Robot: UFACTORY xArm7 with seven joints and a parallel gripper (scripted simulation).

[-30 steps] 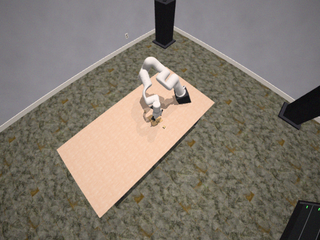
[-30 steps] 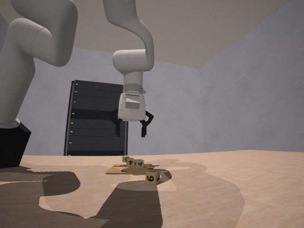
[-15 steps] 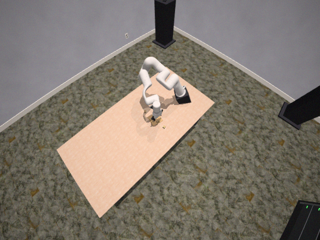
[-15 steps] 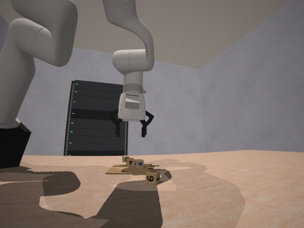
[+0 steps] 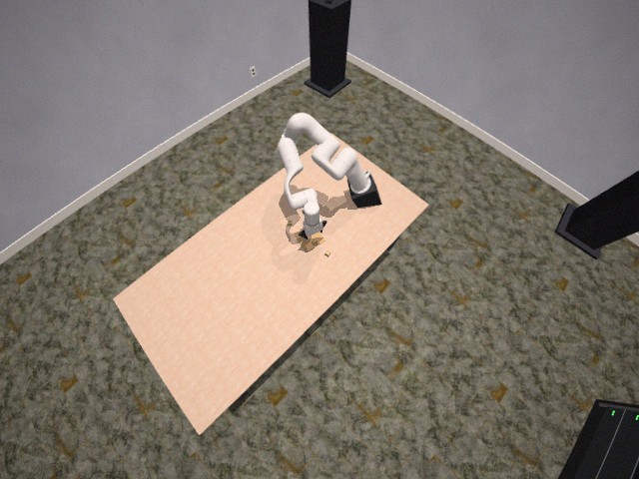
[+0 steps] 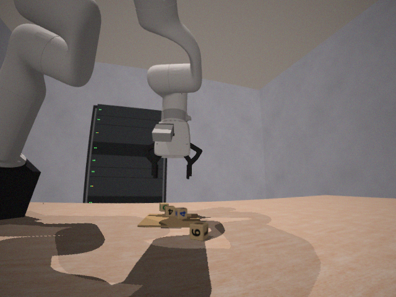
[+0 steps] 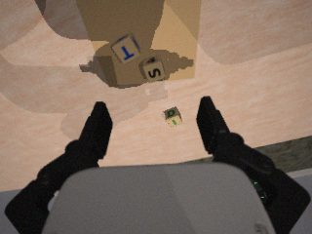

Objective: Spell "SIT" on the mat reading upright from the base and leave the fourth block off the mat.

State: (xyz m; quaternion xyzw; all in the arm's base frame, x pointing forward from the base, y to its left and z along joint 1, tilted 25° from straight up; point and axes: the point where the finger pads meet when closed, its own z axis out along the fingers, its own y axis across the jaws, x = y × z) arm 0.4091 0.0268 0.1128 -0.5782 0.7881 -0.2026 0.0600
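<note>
The tan mat is 110 mm below my hand, 40 mm to the right of it and 10 mm behind it. Also, from my hand: wooden block: 110 mm to the left, 100 mm below.
</note>
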